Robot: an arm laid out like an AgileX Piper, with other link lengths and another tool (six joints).
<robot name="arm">
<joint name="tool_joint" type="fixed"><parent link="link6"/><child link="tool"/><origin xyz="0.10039 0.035 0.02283" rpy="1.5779 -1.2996 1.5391"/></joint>
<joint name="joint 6" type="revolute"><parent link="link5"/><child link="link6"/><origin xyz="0.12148 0 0.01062"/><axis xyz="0.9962 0 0.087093"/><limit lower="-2.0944" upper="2.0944"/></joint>
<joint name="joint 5" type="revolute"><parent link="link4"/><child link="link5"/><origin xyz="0 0 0"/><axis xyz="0 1 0"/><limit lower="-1.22" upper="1.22"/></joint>
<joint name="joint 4" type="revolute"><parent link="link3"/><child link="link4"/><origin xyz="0.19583 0 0.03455"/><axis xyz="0.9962 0 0.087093"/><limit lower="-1.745" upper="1.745"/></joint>
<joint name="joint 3" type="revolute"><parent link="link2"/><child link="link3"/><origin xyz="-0.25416 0 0.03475"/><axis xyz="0 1 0"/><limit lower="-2.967" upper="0"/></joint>
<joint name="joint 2" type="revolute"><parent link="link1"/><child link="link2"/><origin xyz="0 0 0"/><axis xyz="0 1 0"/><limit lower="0" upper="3.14"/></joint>
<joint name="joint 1" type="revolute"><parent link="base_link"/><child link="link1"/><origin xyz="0 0 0.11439"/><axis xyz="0 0 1"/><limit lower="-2.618" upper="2.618"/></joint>
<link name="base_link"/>
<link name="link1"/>
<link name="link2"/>
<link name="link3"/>
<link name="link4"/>
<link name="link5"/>
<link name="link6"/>
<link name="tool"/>
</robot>
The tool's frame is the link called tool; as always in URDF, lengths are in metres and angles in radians.
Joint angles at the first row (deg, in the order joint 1, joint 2, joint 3, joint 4, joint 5, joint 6):
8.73, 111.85, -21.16, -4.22, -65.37, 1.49
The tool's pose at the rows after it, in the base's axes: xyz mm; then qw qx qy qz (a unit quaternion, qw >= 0):
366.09, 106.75, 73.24, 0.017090, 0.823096, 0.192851, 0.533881
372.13, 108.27, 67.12, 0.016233, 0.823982, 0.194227, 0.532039
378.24, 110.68, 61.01, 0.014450, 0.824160, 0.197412, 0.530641
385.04, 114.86, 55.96, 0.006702, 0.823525, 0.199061, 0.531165
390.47, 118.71, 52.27, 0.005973, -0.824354, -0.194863, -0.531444
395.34, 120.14, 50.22, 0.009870, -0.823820, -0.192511, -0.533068
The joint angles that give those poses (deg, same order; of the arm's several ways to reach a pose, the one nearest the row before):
8.73, 113.61, -22.95, -4.22, -65.37, 1.49
8.73, 115.68, -24.67, -4.38, -65.47, 1.49
8.73, 117.76, -26.56, -4.78, -65.47, 1.49
8.73, 119.90, -28.77, -5.69, -65.47, 2.25
8.73, 121.65, -30.60, -6.64, -65.47, 3.92
8.73, 122.83, -32.02, -6.87, -65.47, 4.50

